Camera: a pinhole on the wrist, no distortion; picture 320 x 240 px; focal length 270.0 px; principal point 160.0 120.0 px. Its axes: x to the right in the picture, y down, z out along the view. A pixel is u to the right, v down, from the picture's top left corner.
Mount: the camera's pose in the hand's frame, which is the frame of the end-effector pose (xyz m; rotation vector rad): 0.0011 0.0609 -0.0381 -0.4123 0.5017 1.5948
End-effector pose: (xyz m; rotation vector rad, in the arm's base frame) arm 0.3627 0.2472 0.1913 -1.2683 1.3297 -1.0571
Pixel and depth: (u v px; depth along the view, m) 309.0 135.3 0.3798
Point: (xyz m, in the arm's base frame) 0.4630 0.3124 -0.2673
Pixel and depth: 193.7 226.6 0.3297
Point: 0.5432 0.3963 -0.0963
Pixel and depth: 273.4 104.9 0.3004
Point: 0.4566 0.2606 -0.1577
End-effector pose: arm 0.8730 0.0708 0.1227 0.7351 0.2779 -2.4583
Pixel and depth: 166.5 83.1 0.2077
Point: 0.8915 -0.1387 0.2043
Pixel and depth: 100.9 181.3 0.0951
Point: 0.9129 -0.0187 0.1728
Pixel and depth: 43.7 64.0 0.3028
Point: 0.7573 -0.1630 0.3040
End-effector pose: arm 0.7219 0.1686 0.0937 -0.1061 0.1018 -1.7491
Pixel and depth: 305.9 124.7 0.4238
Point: 1.2205 0.0916 0.2226
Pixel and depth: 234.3 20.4 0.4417
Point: 1.1270 -0.0726 0.2945
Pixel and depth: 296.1 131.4 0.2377
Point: 1.0197 0.1266 0.1520
